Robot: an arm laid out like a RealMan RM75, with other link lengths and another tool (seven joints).
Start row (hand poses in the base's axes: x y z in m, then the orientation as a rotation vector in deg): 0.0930, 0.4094, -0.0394, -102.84, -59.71, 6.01
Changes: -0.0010, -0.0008, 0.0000, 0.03, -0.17, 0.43; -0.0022, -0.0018, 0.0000, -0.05, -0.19, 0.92; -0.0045, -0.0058, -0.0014, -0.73, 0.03, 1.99; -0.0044, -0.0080, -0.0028, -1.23, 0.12, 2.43; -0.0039, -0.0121, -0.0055, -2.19, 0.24, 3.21; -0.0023, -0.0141, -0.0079, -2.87, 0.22, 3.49; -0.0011, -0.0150, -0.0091, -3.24, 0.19, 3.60; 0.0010, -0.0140, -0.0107, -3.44, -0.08, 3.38; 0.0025, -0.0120, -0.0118, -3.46, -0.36, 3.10; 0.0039, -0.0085, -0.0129, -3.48, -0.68, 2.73; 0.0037, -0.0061, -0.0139, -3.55, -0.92, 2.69; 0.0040, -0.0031, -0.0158, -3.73, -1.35, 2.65; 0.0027, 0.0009, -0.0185, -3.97, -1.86, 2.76; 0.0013, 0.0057, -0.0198, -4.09, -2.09, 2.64; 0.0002, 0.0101, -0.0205, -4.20, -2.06, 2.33; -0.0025, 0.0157, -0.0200, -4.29, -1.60, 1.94; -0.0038, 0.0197, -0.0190, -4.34, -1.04, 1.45
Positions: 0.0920, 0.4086, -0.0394, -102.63, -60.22, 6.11; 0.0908, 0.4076, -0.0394, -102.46, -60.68, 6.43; 0.0885, 0.4036, -0.0408, -102.47, -61.58, 7.65; 0.0886, 0.4014, -0.0422, -102.67, -61.97, 8.27; 0.0891, 0.3973, -0.0449, -103.10, -62.70, 9.38; 0.0907, 0.3953, -0.0473, -103.56, -63.05, 9.91; 0.0919, 0.3944, -0.0485, -103.84, -63.21, 10.16; 0.0940, 0.3954, -0.0501, -104.20, -63.23, 9.90; 0.0955, 0.3974, -0.0512, -104.43, -63.18, 9.48; 0.0969, 0.4009, -0.0523, -104.71, -63.08, 8.98; 0.0967, 0.4033, -0.0533, -104.85, -63.22, 8.78; 0.0970, 0.4063, -0.0552, -105.13, -63.52, 8.47; 0.0957, 0.4103, -0.0579, -105.40, -64.01, 8.21; 0.0943, 0.4151, -0.0592, -105.62, -64.08, 8.00; 0.0932, 0.4195, -0.0599, -105.87, -63.79, 7.89; 0.0905, 0.4251, -0.0594, -106.06, -63.11, 8.11; 0.0892, 0.4291, -0.0584, -106.24, -62.27, 8.34
